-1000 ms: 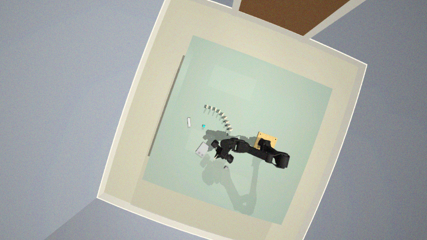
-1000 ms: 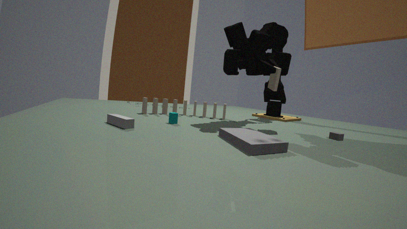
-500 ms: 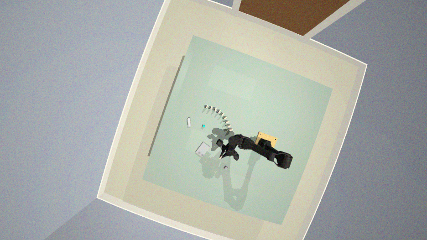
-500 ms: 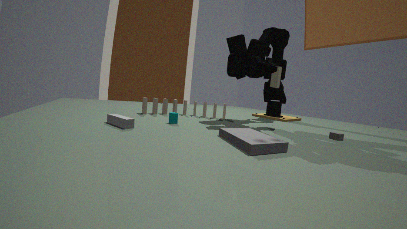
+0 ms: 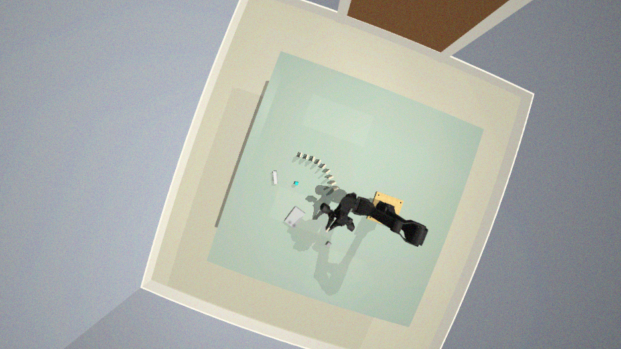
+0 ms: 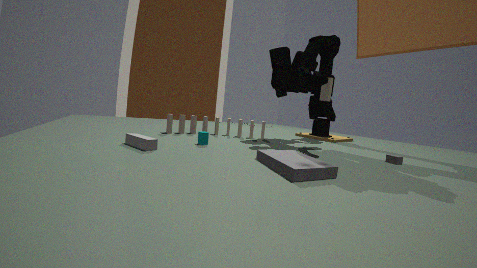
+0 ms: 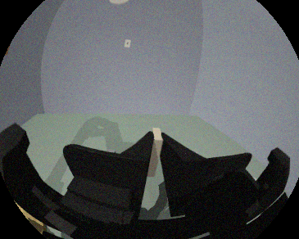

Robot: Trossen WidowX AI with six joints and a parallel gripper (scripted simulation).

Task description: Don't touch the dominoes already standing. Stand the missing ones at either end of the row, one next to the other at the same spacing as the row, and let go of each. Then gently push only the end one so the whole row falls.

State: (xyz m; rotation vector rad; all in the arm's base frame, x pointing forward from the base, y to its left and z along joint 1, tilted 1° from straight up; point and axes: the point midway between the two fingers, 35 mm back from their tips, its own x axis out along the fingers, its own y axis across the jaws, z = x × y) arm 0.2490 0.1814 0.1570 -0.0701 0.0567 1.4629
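Now: gripper tip 15 cm short of the flat grey slab, 15 cm above it and 7 cm to the right of it. Also, from my gripper tip: grey bar 36 cm ahead, 15 cm below, 8 cm to the right; small grey block 15 cm below, 11 cm to the left, 9 cm behind; teal cube 24 cm ahead, 15 cm below, 11 cm to the right.
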